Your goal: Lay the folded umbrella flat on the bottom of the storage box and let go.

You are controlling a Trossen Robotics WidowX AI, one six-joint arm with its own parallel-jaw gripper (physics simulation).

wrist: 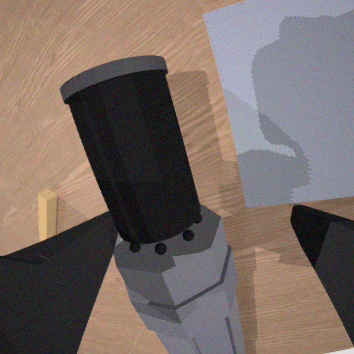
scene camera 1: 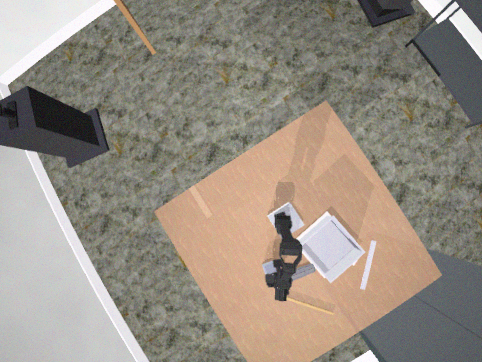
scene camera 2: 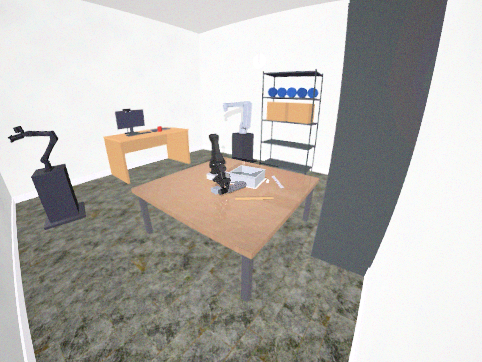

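Note:
The folded umbrella, grey with a black handle, lies on the table beside the storage box. In the wrist view its handle points up and to the left, and its far end is cut off by the bottom edge. My gripper is open, with the umbrella's grey collar below and between its spread fingers, nearer the left finger. The fingers hold nothing. The white open storage box stands right of the arm in the scene camera 1 view.
A flat blue-grey block lies beside the umbrella's handle. A thin yellow wooden stick lies on the handle's other side. A white strip lies beyond the box on the wooden table.

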